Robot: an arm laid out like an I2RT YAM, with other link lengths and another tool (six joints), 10 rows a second.
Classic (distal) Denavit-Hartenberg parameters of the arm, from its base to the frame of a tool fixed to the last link. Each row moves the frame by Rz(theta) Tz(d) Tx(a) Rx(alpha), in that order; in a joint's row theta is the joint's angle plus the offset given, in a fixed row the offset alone. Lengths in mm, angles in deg.
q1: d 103.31  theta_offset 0  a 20.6  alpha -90
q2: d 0  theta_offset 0  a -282.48  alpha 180
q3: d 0  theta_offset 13.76  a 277.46  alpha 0
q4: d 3.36  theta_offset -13.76  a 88.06  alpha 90
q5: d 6.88  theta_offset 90  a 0  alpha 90
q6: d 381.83  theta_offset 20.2  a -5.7  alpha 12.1
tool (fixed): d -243.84  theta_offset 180  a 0  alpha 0
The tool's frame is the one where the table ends.
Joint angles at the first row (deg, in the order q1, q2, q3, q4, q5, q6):
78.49 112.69 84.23 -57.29 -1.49 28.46
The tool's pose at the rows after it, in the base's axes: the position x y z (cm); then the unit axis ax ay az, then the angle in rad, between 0 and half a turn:
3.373 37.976 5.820 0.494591 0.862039 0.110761 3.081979
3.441 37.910 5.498 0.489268 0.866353 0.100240 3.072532
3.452 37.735 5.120 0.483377 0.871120 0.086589 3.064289
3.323 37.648 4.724 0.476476 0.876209 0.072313 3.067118
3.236 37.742 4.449 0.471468 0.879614 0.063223 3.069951
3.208 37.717 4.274 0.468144 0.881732 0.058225 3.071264
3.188 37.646 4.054 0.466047 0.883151 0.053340 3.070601
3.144 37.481 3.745 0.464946 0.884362 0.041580 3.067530
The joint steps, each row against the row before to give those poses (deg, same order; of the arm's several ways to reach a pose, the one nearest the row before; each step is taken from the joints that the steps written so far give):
0.00 1.41 1.22 -1.16 -0.27 -0.79
0.00 1.31 1.09 -1.17 0.18 -0.68
0.00 1.40 1.03 -1.33 0.02 -0.75
0.02 1.50 1.04 -1.14 -0.57 -0.91
0.06 1.28 1.08 -0.83 -0.40 -0.62
0.00 0.59 0.39 -0.36 -0.19 -0.44
0.00 0.51 0.18 -0.24 -0.09 -0.27
-0.04 1.03 0.60 -0.93 -0.19 -0.18

